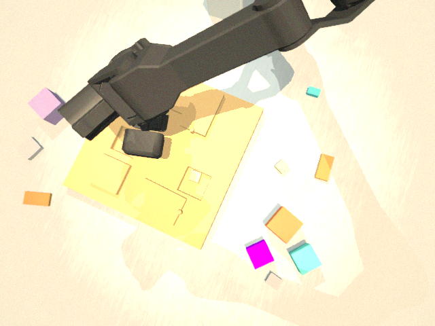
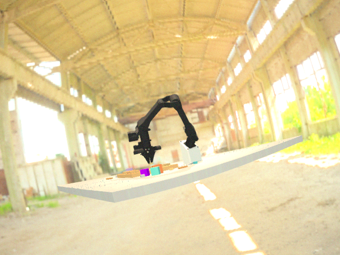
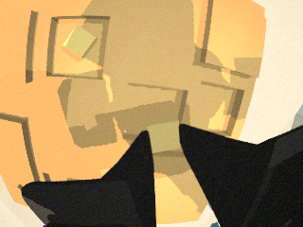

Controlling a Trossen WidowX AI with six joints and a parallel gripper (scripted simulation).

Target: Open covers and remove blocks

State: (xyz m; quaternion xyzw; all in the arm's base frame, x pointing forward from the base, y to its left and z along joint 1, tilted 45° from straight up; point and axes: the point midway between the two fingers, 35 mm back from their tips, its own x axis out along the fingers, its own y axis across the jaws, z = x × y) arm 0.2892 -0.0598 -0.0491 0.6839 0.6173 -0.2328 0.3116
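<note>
Right now the yellow puzzle board is 5 cm ahead of my gripper tip, 3 cm below it and 1 cm to the right of it. Also, from my gripper tip: orange cube: 26 cm to the left, 15 cm ahead, 3 cm below; lilac block: 23 cm to the right, 3 cm below, 2 cm ahead; cyan piece: 27 cm to the left, 11 cm behind, 5 cm below.
</note>
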